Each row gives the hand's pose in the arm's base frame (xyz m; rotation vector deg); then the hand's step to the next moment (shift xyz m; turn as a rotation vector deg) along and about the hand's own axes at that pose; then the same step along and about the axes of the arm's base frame.
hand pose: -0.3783 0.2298 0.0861 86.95 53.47 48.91
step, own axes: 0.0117 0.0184 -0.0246 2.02 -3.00 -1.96
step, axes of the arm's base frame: -0.0150 0.0194 0.0218 -1.22 2.90 -2.65
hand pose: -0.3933 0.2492 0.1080 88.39 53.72 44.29
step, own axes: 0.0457 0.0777 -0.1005 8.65 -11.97 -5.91
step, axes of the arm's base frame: -0.0538 0.0819 0.0929 -2.92 11.20 -10.92
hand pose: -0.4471 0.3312 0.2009 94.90 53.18 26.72
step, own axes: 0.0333 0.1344 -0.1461 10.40 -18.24 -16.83
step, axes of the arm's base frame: -0.0399 0.1090 0.1644 -11.77 19.83 -13.86
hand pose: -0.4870 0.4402 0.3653 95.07 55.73 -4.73
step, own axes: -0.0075 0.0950 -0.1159 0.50 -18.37 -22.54
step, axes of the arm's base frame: 0.0055 0.0927 0.1179 -20.75 19.21 -6.81
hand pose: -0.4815 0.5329 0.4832 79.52 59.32 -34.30
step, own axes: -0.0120 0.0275 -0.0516 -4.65 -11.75 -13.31
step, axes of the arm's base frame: 0.0058 0.0510 0.0304 -15.32 10.11 -0.23
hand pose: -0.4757 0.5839 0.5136 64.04 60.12 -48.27
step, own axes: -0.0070 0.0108 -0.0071 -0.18 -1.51 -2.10
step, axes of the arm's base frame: 0.0063 0.0097 0.0091 -1.93 1.67 -0.47
